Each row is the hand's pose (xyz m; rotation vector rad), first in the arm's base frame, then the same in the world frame.
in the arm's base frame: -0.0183 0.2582 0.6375 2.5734 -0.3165 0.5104
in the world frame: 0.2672 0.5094 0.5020 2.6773 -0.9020 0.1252
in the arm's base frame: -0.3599 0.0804 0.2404 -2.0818 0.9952 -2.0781
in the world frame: -0.1503 0.6009 0.1508 1.9094 -1.6467 1.6912
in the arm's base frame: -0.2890 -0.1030 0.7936 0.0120 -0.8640 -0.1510
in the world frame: -0.1158 0.2494 0.6199 0.0788 -0.6814 -0.6566
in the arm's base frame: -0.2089 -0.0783 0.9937 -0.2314 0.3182 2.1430
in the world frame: -0.0158 0.1814 0.8000 0.1468 0.1351 1.7643
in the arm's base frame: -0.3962 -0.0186 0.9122 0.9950 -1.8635 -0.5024
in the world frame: -0.1669 0.3290 0.7739 0.7133 -1.9013 -1.0801
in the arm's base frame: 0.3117 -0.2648 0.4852 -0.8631 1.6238 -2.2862
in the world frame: 0.3321 -0.0292 0.1683 0.6404 -2.1369 2.0347
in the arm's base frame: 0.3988 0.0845 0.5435 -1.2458 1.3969 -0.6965
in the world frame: 0.5627 0.2266 0.2884 -0.8060 1.8381 -0.6695
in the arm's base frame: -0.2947 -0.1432 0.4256 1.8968 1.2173 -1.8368
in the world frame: -0.1695 0.3253 0.2615 -1.9721 -1.0482 1.7972
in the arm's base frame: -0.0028 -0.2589 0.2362 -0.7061 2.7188 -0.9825
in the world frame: 0.0291 0.1692 -0.0042 0.1632 -3.0330 0.5953
